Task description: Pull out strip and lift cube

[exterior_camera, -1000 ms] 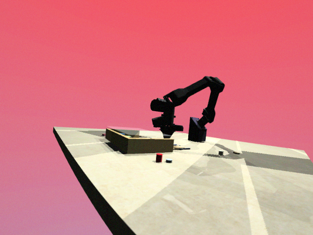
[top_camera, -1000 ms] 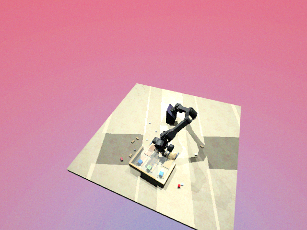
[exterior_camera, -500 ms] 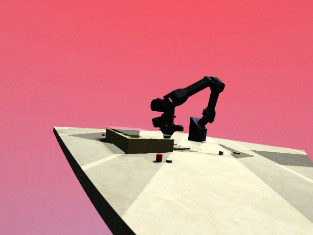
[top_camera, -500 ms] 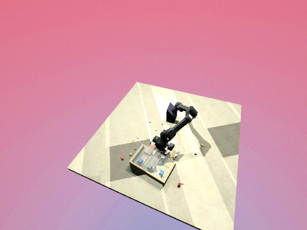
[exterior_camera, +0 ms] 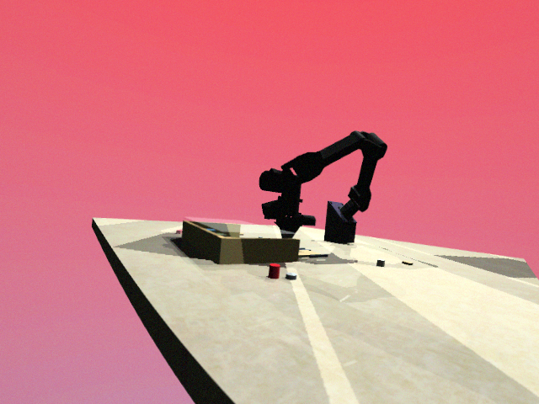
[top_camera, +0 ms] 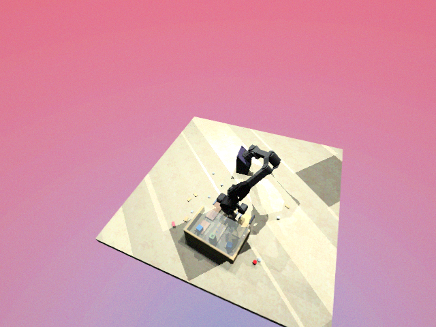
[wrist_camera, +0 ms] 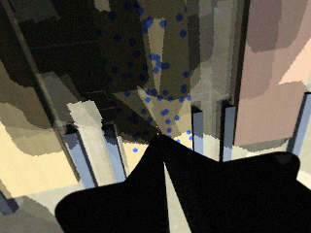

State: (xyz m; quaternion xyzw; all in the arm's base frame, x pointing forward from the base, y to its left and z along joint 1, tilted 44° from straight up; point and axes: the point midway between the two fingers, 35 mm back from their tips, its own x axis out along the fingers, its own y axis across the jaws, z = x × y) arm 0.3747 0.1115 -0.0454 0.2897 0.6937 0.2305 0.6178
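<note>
Right now the labelled cube is 210 mm ahead of my gripper tip, 30 mm to the right of it and 20 mm above it. Round my gripper tip: pink piece: 290 mm to the right, 230 mm ahead.
</note>
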